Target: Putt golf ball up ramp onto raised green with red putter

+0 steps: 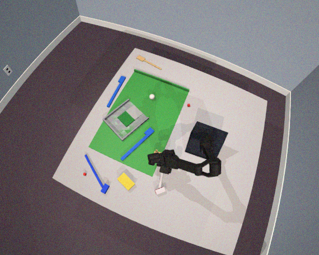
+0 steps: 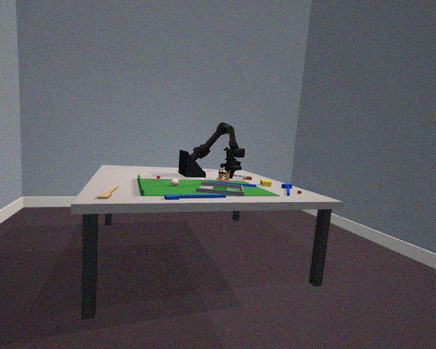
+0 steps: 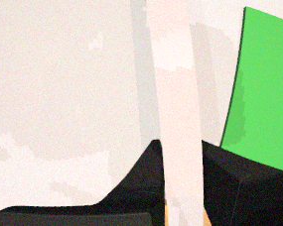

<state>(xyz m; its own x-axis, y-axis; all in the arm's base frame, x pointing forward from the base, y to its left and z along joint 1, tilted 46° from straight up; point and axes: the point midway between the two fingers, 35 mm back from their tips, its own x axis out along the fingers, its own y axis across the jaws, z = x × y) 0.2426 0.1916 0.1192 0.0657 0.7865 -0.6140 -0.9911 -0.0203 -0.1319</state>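
The wooden stand is 7 cm to the right of my gripper tip, 2 cm ahead of it and 2 cm above it. From my gripper tip the other things lie so: yellow block: 20 cm ahead, 16 cm to the left; then white golf ball: 48 cm to the right, 21 cm ahead, 1 cm above; then green mat: 32 cm to the right, 23 cm ahead, 1 cm below.
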